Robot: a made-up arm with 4 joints.
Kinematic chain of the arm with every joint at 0, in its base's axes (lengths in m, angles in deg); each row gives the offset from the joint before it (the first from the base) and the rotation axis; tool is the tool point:
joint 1: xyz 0 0 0.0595 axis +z
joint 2: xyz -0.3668 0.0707 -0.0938 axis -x
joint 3: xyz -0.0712 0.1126 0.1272 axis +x
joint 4: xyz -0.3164 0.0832 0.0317 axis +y
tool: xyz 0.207 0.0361 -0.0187
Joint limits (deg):
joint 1: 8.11..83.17
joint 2: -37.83..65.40
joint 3: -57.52..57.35
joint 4: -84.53..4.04
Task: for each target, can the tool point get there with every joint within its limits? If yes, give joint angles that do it. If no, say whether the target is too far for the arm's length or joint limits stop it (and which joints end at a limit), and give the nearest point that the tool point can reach.
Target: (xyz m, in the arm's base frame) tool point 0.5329 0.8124 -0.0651
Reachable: no: joint limits stop it (at a limit: joint 1) | nearest point -0.5955 0.2923 -0.0485 | short by 1.243 m
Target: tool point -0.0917 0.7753 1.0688
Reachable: no: too far | nearest point -0.6562 0.1944 0.2987 | short by 1.118 m
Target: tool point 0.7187 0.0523 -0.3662
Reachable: no: joint limits stop it (at a limit: joint 1, joint 2, joint 3, joint 4) | nearest point -0.2312 -0.5255 -0.1830 | short by 1.127 m
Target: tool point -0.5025 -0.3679 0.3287
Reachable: yes | joints 47.44 -12.04 29.91 -51.48
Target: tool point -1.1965 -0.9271 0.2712
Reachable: no: too far | nearest point -0.6788 -0.5260 0.1268 | short by 0.671 m
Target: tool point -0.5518 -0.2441 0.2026
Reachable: yes | joints 48.68 -9.08 12.35 -11.23
